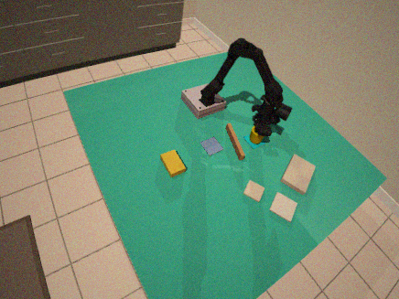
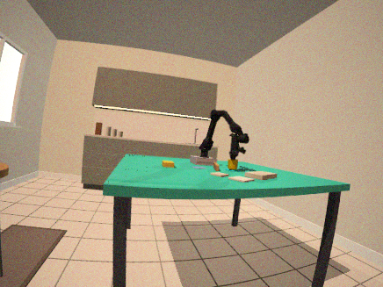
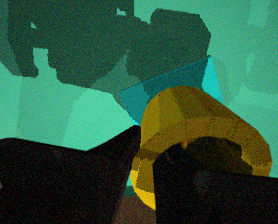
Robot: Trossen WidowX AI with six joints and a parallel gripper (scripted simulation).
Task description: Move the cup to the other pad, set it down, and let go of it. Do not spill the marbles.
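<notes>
Right now the yellow cup is 20 mm ahead of my gripper tip and 20 mm to the right of it. From my gripper tip the other things lie so: wooden bar (20 mm behind, 130 mm to the right, 30 mm below); cyan pad (20 mm ahead, 20 mm to the right, 50 mm below); pale blue pad (70 mm behind, 230 mm to the right, 50 mm below).
</notes>
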